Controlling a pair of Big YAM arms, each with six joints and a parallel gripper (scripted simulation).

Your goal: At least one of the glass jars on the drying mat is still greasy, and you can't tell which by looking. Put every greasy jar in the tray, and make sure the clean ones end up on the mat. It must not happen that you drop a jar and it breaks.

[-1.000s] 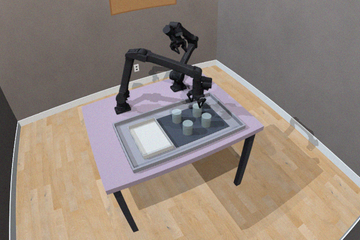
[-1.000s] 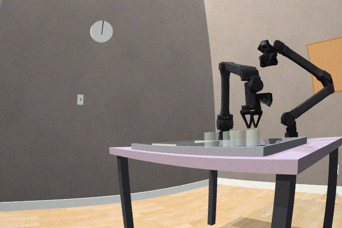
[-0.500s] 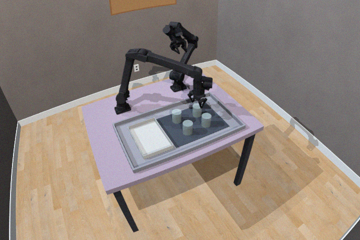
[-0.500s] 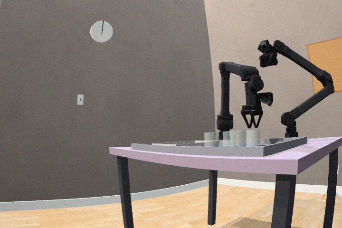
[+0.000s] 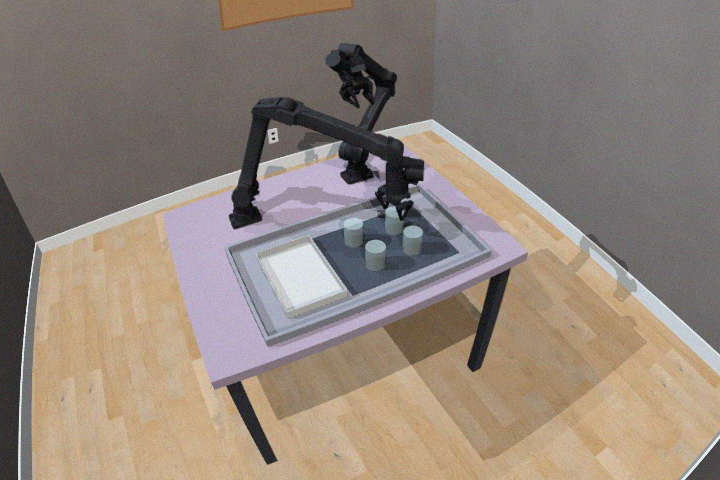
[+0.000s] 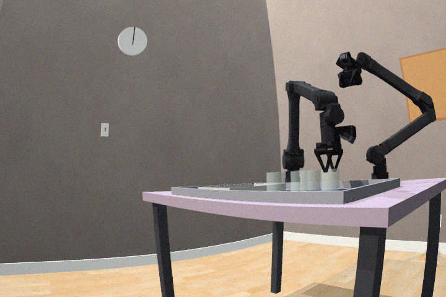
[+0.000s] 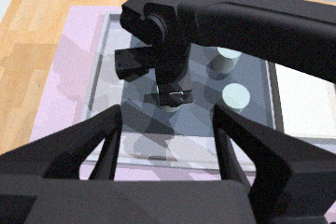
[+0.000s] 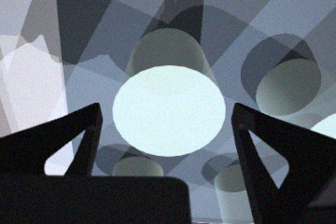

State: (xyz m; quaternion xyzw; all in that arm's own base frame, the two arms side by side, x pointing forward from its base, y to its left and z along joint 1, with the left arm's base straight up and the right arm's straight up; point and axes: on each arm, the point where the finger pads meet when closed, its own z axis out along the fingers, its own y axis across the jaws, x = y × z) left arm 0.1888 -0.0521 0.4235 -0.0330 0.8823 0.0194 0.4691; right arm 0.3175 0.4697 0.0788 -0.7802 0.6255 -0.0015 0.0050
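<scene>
The white tray lies 3 cm ahead of my right hand, 39 cm to the right of it and 7 cm below it. Round my right hand: dark drying mat (6 cm ahead, 7 cm to the right, 8 cm below).
</scene>
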